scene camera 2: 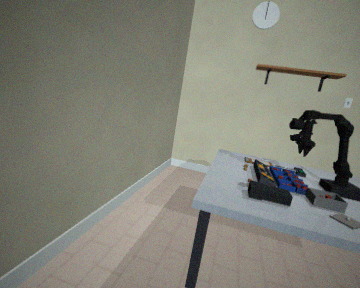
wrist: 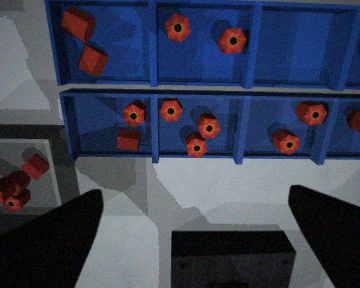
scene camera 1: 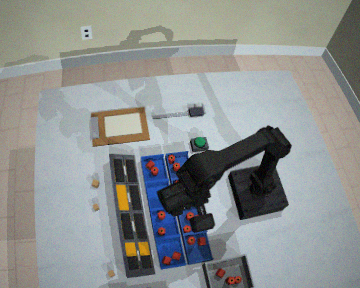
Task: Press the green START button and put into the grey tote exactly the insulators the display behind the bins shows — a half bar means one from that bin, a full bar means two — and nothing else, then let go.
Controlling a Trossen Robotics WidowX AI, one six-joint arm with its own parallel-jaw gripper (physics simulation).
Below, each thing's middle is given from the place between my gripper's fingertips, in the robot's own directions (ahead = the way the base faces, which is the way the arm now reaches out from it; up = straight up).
I see my gripper 210 mm to the right of the grey tote [wrist: 58, 185], 180 mm above it and 120 mm past it. Round my hand: black box [scene camera 2: 256, 190] 340 mm to the left, 190 mm ahead, 180 mm below.
